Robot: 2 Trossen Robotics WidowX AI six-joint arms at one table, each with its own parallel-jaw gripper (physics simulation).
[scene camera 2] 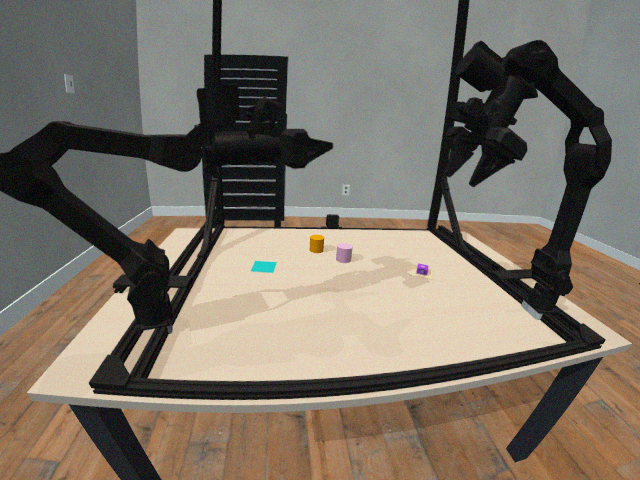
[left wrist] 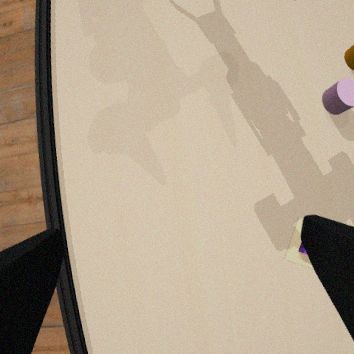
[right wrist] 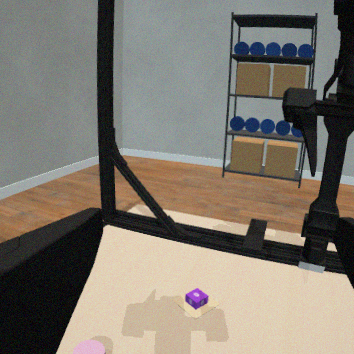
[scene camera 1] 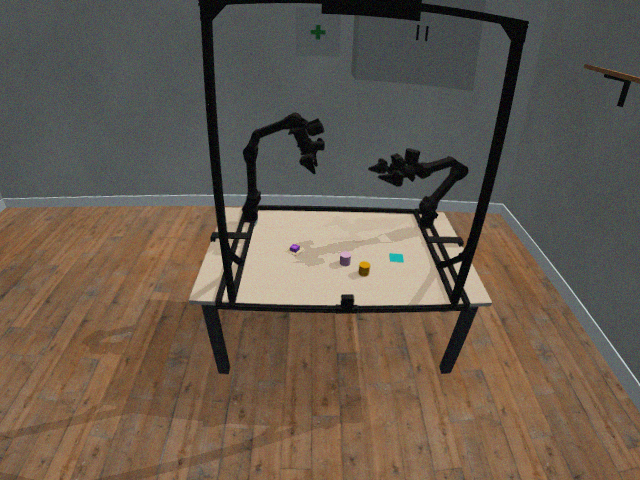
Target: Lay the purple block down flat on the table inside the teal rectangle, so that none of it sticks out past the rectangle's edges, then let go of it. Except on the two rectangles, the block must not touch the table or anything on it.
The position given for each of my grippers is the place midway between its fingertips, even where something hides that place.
My left gripper [scene camera 2: 458,180] is open, holding nothing. My right gripper [scene camera 2: 321,144] is open and holds nothing.
My left gripper shows as well in the left wrist view [left wrist: 183,235]. My right gripper also shows in the right wrist view [right wrist: 222,225] and in scene camera 1 [scene camera 1: 373,172].
